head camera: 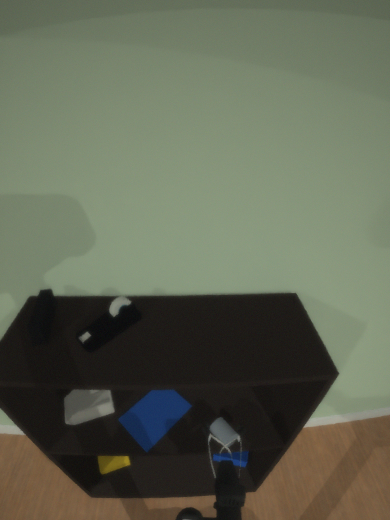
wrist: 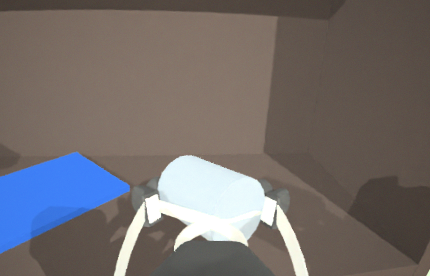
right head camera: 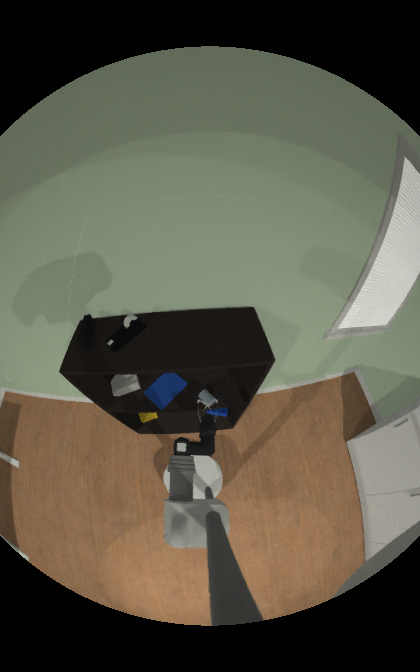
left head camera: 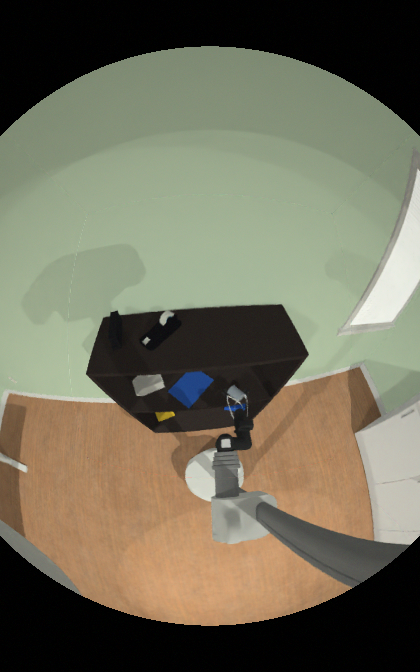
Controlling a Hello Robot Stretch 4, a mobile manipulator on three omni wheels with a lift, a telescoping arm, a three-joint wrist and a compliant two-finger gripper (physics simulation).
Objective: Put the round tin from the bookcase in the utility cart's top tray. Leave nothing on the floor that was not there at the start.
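Frame: origin at the robot's base, x ahead, y left, z up, level; metres.
Seen in the pictures: gripper, between the fingertips: (head camera: 222, 424).
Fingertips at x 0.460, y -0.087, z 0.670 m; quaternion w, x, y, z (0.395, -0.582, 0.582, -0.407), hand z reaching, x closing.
Note:
Offsets run from my fingertips to a thing's top centre. "*": to the spot under its first point.
The round tin @[0.032 m back, 0.001 m right, 0.050 m up] (head camera: 223, 429) (left head camera: 236, 392) (right head camera: 207, 397) (wrist: 207, 187) is a pale blue-grey cylinder, tilted on its side between the fingertips. My gripper (head camera: 225, 436) (left head camera: 237, 396) (right head camera: 207, 400) (wrist: 208, 193) is shut on it, one fingertip at each end. Both are at the right part of the dark bookcase (head camera: 225, 340) (left head camera: 230, 332) (right head camera: 200, 337), at its upper open compartment. In the wrist view the tin appears in front of the back panel and shelf; its clearance above the shelf is hard to tell. The utility cart cannot be made out in these views.
A blue flat object @[0.043 m ahead, 0.226 m left, 0.045 m down] (head camera: 155, 417) (wrist: 55, 200) lies left of the tin, with a whitish block @[* 0.038 m ahead, 0.461 m left, 0.041 m down] (head camera: 89, 406) farther left. Yellow @[0.029 m ahead, 0.472 m left, 0.552 m down] (head camera: 114, 464) and blue @[0.108 m ahead, 0.095 m right, 0.522 m down] (head camera: 242, 458) objects are below. Black items @[0.058 m ahead, 0.489 m left, 0.417 m up] (head camera: 42, 317) @[0.061 m ahead, 0.313 m left, 0.433 m up] (head camera: 102, 330) lie on top. White cabinets (left head camera: 390, 460) stand right.

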